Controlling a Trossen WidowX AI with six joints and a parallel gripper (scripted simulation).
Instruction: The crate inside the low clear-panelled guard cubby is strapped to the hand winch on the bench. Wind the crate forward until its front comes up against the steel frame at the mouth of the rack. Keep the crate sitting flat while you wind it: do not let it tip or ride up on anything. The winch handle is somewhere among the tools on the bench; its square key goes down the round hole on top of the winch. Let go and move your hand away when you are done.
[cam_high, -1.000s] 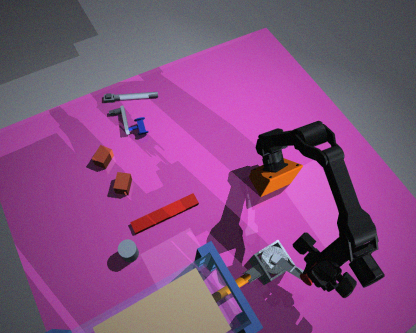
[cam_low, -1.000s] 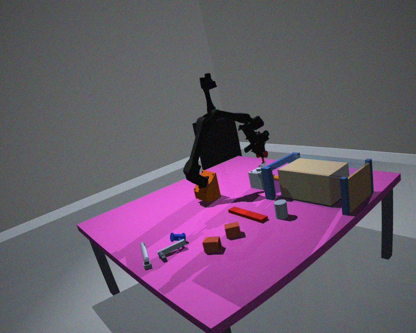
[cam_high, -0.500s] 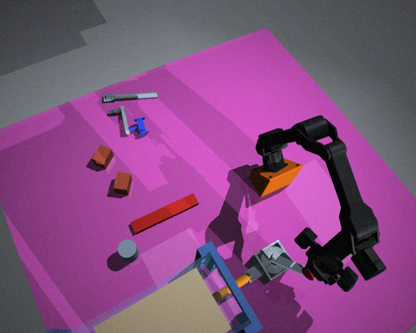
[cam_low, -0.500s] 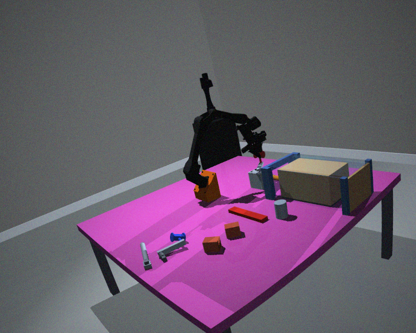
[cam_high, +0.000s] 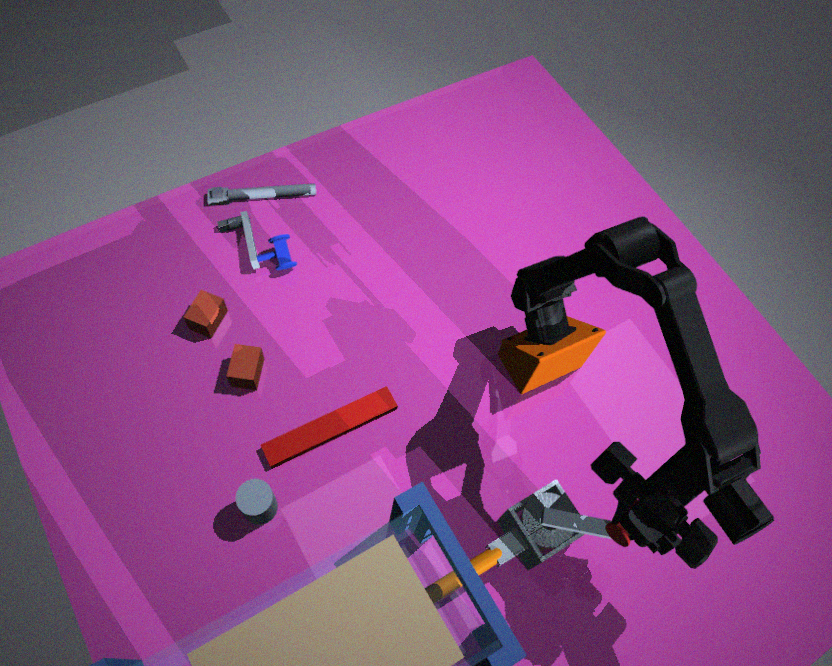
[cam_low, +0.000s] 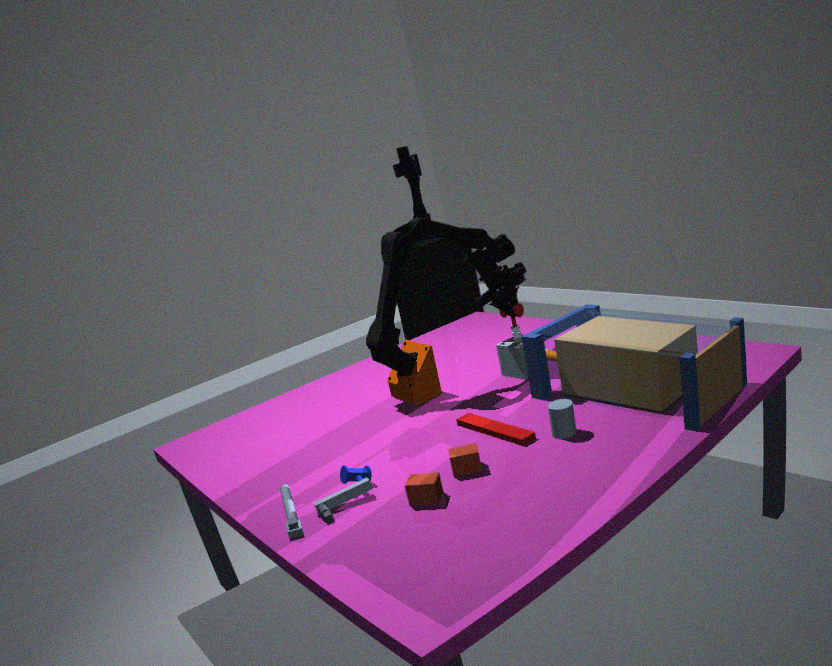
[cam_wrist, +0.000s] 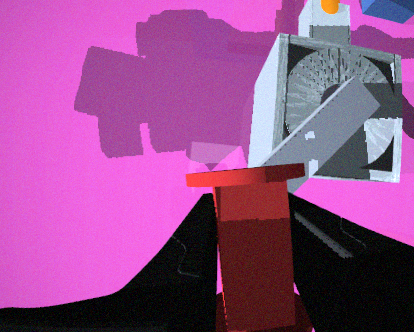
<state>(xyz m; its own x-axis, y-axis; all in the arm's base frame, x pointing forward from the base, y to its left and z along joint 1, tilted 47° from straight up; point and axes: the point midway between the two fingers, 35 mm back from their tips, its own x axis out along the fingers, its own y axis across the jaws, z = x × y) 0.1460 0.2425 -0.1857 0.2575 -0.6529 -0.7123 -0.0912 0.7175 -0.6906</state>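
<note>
Now: gripper tip 3 cm to the left of the winch handle, 3 cm above it and 1 cm short of it. Round my gripper tip: red knob 2 cm behind; blue steel frame 21 cm ahead, 9 cm to the right, 3 cm below; grey winch 10 cm below, 8 cm to the right, 4 cm ahead.
</note>
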